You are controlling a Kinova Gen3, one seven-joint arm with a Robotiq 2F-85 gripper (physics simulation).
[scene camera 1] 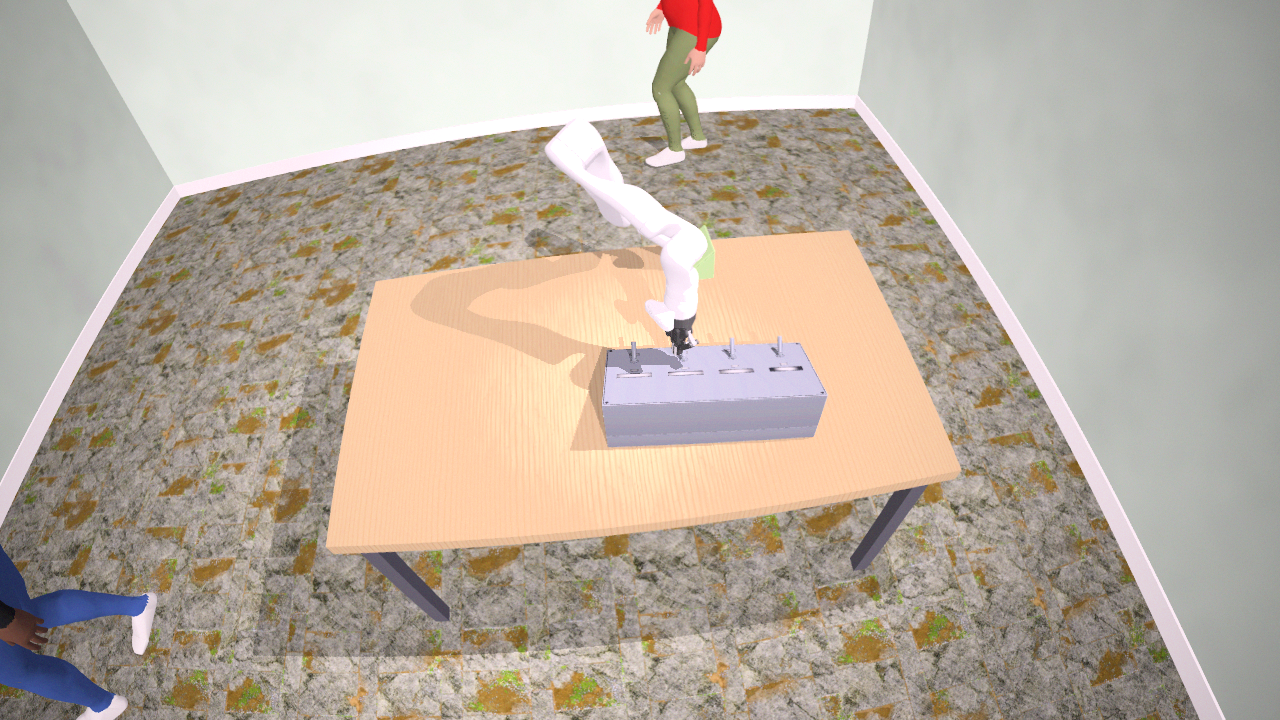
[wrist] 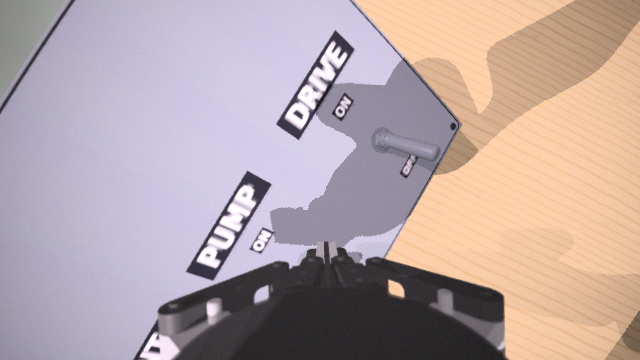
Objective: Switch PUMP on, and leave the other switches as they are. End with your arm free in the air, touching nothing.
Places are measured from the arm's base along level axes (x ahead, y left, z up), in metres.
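Pixels of known places: gripper, between the fingertips: (scene camera 1: pixel 676 352) (wrist: pixel 326 254).
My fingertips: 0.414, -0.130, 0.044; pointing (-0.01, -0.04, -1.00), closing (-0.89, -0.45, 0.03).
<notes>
Behind a point stands the place of what it marks, as x, y, z.
The grey switch box (scene camera 1: pixel 716 420) {0.614, -0.075, 0.032} (wrist: pixel 125 110) {0.559, -0.168, 0.090} sits on the table. My gripper (scene camera 1: pixel 680 347) {0.414, -0.130, 0.044} (wrist: pixel 326 254) {0.414, -0.130, 0.044} is shut and empty, low over the box's back row at the PUMP switch. The PUMP label (wrist: pixel 229 225) {0.487, -0.123, 0.055} and its ON mark (wrist: pixel 261 240) {0.463, -0.120, 0.044} show in the wrist view. The PUMP lever is hidden behind the gripper there, so its position and any contact cannot be told. The DRIVE lever (scene camera 1: pixel 633 350) {0.393, -0.233, 0.049} (wrist: pixel 410 145) {0.391, -0.230, 0.052} leans toward its OFF mark (wrist: pixel 409 165) {0.371, -0.228, 0.008}, beyond the DRIVE label (wrist: pixel 315 85) {0.473, -0.241, 0.055}. Two more levers (scene camera 1: pixel 732 347) {0.422, 0.006, 0.047} (scene camera 1: pixel 779 346) {0.438, 0.122, 0.046} stand to the right in the scene view.
The wooden table (scene camera 1: pixel 465 429) {0.479, -0.677, -0.067} (wrist: pixel 540 200) {0.166, -0.280, -0.067} extends around the box. A green panel (scene camera 1: pixel 706 254) {0.049, 0.022, 0.022} shows behind the white arm at the table's back edge. One person (scene camera 1: pixel 684 80) stands behind the table; another (scene camera 1: pixel 76 604) shows partly at the lower left.
</notes>
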